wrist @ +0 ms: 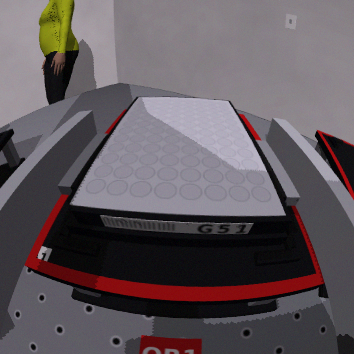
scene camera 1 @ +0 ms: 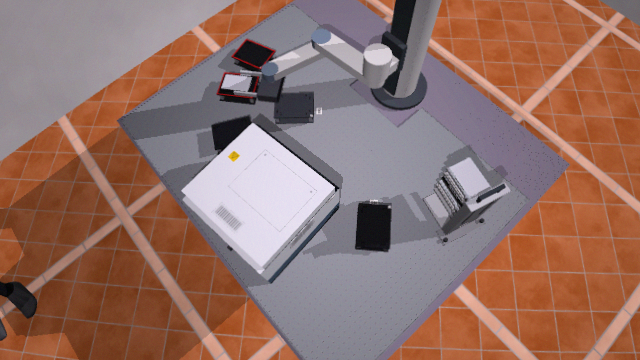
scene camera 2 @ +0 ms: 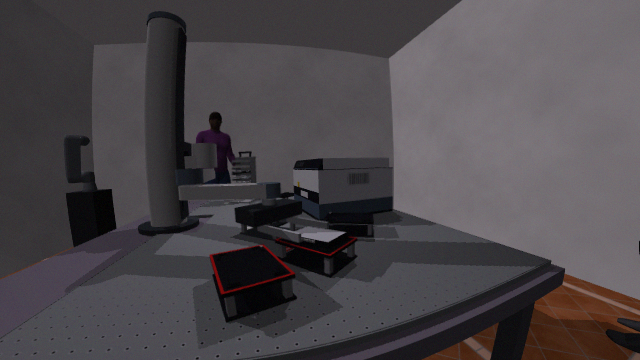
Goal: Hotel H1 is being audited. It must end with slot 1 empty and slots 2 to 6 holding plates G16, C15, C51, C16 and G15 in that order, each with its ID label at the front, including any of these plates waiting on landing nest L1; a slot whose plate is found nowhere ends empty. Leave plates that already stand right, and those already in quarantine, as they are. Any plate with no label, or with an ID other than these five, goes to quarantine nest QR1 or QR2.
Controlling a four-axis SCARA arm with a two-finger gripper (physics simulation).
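Places are measured from the arm's base along level axes (x left, y ahead, z down), in centimetres.
Pixels of known places: gripper, fingertip midpoint: point(wrist: 181, 125) point(scene camera 1: 237, 82) point(scene camera 2: 315, 231); arm's base, origin of the base link: point(scene camera 1: 398, 86) point(scene camera 2: 170, 226).
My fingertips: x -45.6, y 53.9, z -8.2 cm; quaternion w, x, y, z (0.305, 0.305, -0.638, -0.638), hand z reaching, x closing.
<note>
Ahead of a thing's pixels: the offset from my fingertips to its top centre.
My gripper point(scene camera 1: 240, 83) point(scene camera 2: 314, 231) point(wrist: 181, 125) is shut on a pale-topped plate {dy +0.3, dx -0.4, dz +0.2 cm} point(scene camera 1: 234, 81) point(scene camera 2: 325, 233) point(wrist: 170, 175), whose front label reads G51. The plate lies level, low at the red-rimmed nest QR1 {dy +0.1, dx -0.3, dz +1.5 cm} point(scene camera 1: 224, 94) point(scene camera 2: 328, 252) point(wrist: 175, 291); whether it bears fully on the nest is hard to tell. The other red-rimmed nest, QR2 {dy -15.6, dx -9.8, dz +1.5 cm} point(scene camera 1: 254, 53) point(scene camera 2: 250, 268), stands beside it and bears no plate. The hotel point(scene camera 1: 456, 219) point(scene camera 2: 253, 171) stands at the table's far right in scene camera 1 with several plates; their labels cannot be read.
A dark nest {dy -10.9, dx +24.9, dz +1.0 cm} point(scene camera 1: 294, 106) stands close behind the gripper body. Another dark nest {dy +16.1, dx +17.6, dz +1.6 cm} point(scene camera 1: 231, 132) point(scene camera 2: 350, 218) stands beside the big white instrument {dy +25.8, dx +53.7, dz -18.6 cm} point(scene camera 1: 260, 185) point(scene camera 2: 350, 182). A black nest {dy +1.0, dx +84.7, dz +1.5 cm} point(scene camera 1: 373, 227) lies between the instrument and the hotel. The arm's column point(scene camera 1: 417, 45) point(scene camera 2: 164, 120) rises at the table's edge.
</note>
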